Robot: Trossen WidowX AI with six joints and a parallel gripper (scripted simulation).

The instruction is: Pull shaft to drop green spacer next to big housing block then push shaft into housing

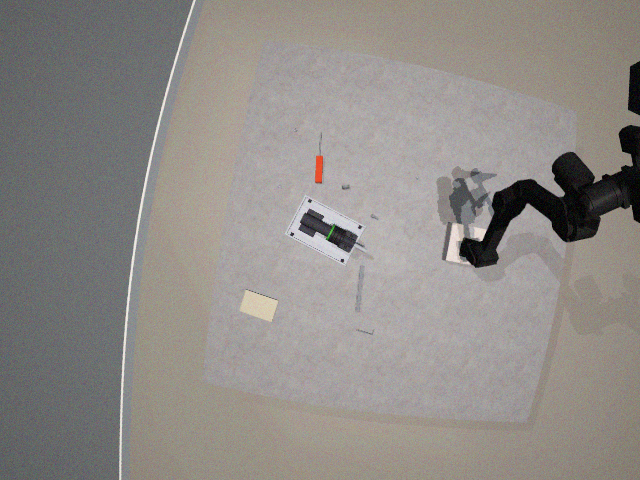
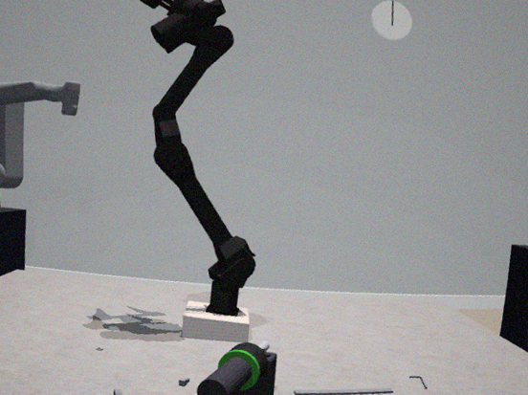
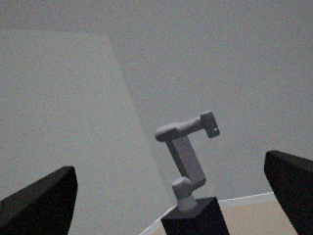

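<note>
Right now my gripper tip is 56 cm short of the green spacer, 26 cm to the right of it and 64 cm above it. The rest, counted from my gripper tip: cream card: 74 cm ahead, 56 cm to the left, 71 cm below.
</note>
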